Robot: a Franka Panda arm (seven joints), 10 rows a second.
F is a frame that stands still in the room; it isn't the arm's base.
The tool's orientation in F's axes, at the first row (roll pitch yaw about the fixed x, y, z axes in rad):
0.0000 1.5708 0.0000
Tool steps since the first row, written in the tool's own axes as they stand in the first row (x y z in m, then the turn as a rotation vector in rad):
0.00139 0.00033 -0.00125 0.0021 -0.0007 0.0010
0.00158 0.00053 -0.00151 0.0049 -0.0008 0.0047
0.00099 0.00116 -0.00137 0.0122 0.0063 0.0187
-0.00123 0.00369 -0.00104 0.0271 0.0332 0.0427
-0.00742 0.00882 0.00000 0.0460 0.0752 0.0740
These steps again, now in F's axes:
-0.00125 0.00033 -0.00139 0.0010 -0.0007 -0.0021
-0.00151 0.00053 -0.00158 0.0047 -0.0008 -0.0049
-0.00137 0.00116 -0.00099 0.0187 0.0063 -0.0122
-0.00104 0.00369 0.00123 0.0427 0.0332 -0.0271
0.00000 0.00882 0.00742 0.0740 0.0752 -0.0460

